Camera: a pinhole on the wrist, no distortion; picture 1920 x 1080 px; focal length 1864.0 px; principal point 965.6 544.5 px. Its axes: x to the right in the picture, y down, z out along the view. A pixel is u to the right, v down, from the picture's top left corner.
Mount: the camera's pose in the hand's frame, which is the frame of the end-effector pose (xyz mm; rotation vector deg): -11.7 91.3 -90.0 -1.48 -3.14 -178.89
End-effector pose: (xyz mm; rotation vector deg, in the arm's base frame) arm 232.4 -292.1 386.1 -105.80 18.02 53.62
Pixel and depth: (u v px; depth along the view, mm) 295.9 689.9 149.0
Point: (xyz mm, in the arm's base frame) 184.8 -273.3 285.4
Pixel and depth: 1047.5 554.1 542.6
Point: -56.8 44.3 243.7
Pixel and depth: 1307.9 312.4 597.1
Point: -184.3 38.0 244.0
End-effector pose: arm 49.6 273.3 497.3 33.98 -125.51 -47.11
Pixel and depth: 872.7 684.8 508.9
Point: -291.1 466.7 329.7
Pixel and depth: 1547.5 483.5 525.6
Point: -191.2 627.0 269.9
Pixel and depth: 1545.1 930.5 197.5
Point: 2.4 396.1 445.5
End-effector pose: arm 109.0 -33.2 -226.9 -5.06 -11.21 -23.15
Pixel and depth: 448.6 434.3 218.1
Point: 179.3 66.1 -97.8
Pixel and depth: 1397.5 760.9 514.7
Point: -54.9 109.8 164.5
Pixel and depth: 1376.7 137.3 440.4
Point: 36.2 233.8 82.9
